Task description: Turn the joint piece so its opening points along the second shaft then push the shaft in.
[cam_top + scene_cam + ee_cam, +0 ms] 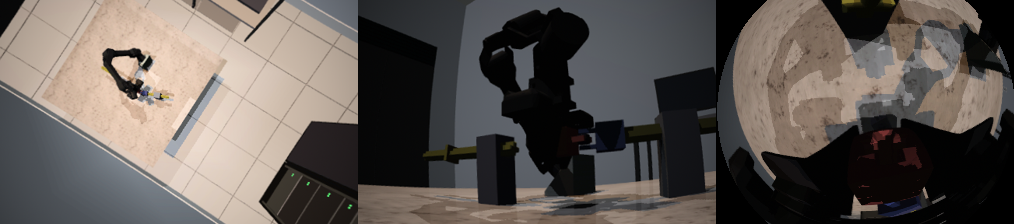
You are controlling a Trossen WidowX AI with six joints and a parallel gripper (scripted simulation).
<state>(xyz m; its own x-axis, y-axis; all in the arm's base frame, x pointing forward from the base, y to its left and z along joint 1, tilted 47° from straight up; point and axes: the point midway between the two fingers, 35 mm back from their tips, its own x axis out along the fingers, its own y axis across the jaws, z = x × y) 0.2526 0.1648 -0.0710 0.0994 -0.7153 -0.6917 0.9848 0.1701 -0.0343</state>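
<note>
Now: the red square joint piece 2 cm to the left of my gripper tip and 4 cm above it.
</note>
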